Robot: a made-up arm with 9 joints. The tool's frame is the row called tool.
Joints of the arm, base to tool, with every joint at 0 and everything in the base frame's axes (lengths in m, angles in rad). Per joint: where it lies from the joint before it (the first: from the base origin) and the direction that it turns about. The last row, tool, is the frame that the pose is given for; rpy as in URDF.
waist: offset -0.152 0.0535 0.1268 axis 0 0 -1
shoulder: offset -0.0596 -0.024 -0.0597 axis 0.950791 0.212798 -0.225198
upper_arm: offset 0.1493 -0.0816 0.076 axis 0 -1 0
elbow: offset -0.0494 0.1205 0.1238 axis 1 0 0
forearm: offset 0.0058 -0.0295 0.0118 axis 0 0 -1
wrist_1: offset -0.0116 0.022 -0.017 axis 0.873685 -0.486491 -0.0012
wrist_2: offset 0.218 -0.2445 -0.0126 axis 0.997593 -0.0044 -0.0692
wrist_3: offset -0.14 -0.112 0.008 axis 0 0 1
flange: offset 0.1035 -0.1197 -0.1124 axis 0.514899 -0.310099 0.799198
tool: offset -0.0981 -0.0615 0.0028 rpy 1.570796 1.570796 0
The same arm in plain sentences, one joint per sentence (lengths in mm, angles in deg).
The arm has nine revolute joints in a row. What follows holds with every joint at zero, and every direction is one of the base frame's. Joint 1 lies 152 mm along -x and 53.5 mm along +y and 126.8 mm along +z from the base frame's origin and rotates about -z. Joint 2 lies 59.6 mm along -x and 24 mm along -y and 59.7 mm along -z from joint 1 and rotates about the direction (0.950791, 0.212798, -0.225198). Joint 3 lies 149.3 mm along +x and 81.6 mm along -y and 76 mm along +z from joint 2 and rotates about -y. Joint 4 lies 49.4 mm along -x and 120.5 mm along +y and 123.8 mm along +z from joint 3 and rotates about +x. Joint 5 lies 5.8 mm along +x and 29.5 mm along -y and 11.8 mm along +z from joint 4 and rotates about -z. Joint 6 lies 11.6 mm along -x and 22 mm along +y and 17 mm along -z from joint 5 and rotates about the direction (0.873685, -0.486491, -0.0012). Joint 7 lies 218 mm along +x and 244.5 mm along -y and 12.6 mm along -z from joint 6 and rotates about the direction (0.997593, -0.0044, -0.0692). Joint 8 lies 140 mm along -x and 112 mm along -y and 8 mm along +z from joint 7 and rotates about +z. Joint 9 lies 103.5 mm along +x and 119.7 mm along -y and 112.4 mm along -z from joint 8 and rotates about the direction (0.514899, -0.310099, 0.799198). The tool frame, which is the frame that the pose is given for, lies 98.1 mm along -x and 61.5 mm along -y and 2.8 mm along +z from joint 9; its axes are the base frame's turned by roll 90, pitch 90 and yaw 0 deg (as in URDF: about the fixed x, then y, then z).
